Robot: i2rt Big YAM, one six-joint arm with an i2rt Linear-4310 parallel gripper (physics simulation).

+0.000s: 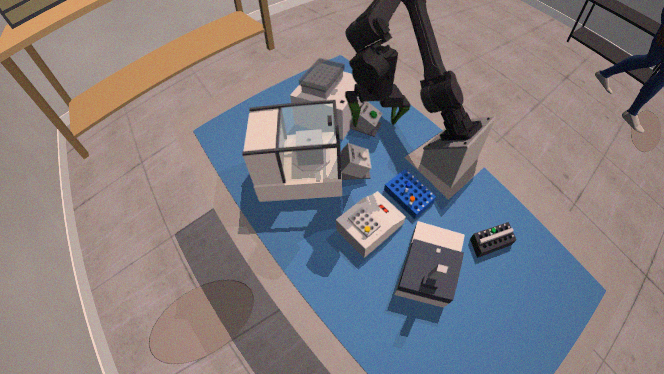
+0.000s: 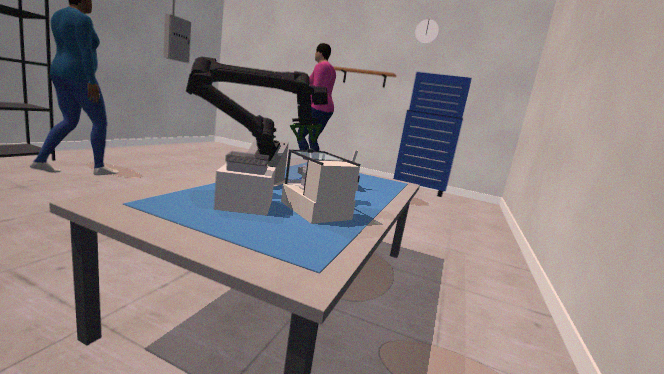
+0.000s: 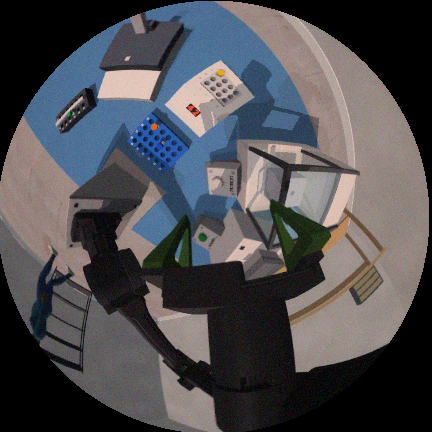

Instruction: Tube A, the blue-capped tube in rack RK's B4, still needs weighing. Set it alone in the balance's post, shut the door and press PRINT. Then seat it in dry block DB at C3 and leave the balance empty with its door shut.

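Frame: origin at the arm's base, x back, y right, z up, level; millimetres.
Where they show: gripper, between the fingertips: [image 1: 373, 124] [image 2: 306, 142] [image 3: 228, 210]; arm's base, origin of its link: [image 1: 462, 133] [image 2: 267, 150] [image 3: 94, 223].
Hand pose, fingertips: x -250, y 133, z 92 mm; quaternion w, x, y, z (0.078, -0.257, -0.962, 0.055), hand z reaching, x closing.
Things, the pixels of their top centre, and the offset from my fingertips. "spot": a spot on its surface instead.
- blue rack, centre of its top: [image 3: 156, 143] [image 1: 410, 190] dx +48, dy -120, dz -205 mm
- blue-capped tube, centre of its top: [image 3: 159, 144] [image 1: 407, 185] dx +40, dy -110, dz -180 mm
- white dry block, centre of its top: [image 3: 210, 94] [image 1: 372, 214] dx -104, dy -113, dz -165 mm
- yellow-capped tube, centre of its top: [image 3: 220, 71] [image 1: 367, 228] dx -147, dy -138, dz -148 mm
- glass-walled balance, centre of its top: [image 3: 312, 213] [image 1: 307, 120] [image 2: 317, 151] dx -101, dy +130, dz -13 mm
- green-button box, centre of its top: [image 3: 244, 276] [image 1: 340, 75] [image 2: 251, 152] dx +113, dy +245, dz -45 mm
- grey knob box, a spot on its surface: [image 3: 218, 172] [image 1: 362, 162] spot: dx -5, dy +27, dz -172 mm
- white machine with a grey lid, centre of its top: [image 1: 323, 71] [image 3: 259, 276] [image 2: 249, 154] dx +91, dy +298, dz -45 mm
- dark-topped device, a spot on its surface: [image 1: 432, 260] [image 3: 136, 47] spot: dx -90, dy -310, dz -155 mm
The blue rack [image 1: 401, 201] [image 3: 171, 134] holds a blue-capped tube [image 1: 408, 184] [image 3: 160, 145] and an orange-capped one. The white dry block [image 1: 395, 220] [image 3: 182, 100] has a red display and one yellow-capped tube [image 1: 367, 229] [image 3: 220, 73] at a corner. The glass-walled balance [image 1: 300, 191] [image 2: 335, 192] [image 3: 241, 165] shows no tube inside; I cannot tell how its door stands. My gripper [image 1: 375, 124] [image 2: 307, 142] [image 3: 228, 210] is open and empty, high above the area beside the balance and the green-button box [image 1: 367, 122] [image 3: 206, 234]. The PRINT label is not readable.
A grey knob box [image 1: 356, 165] [image 3: 218, 172] stands between balance and rack. A white machine with a grey lid [image 1: 322, 76] is behind the balance. A dark-topped device [image 1: 432, 260] [image 3: 142, 47] and a black rack with a green-capped tube [image 1: 494, 230] [image 3: 69, 114] stand beyond the dry block.
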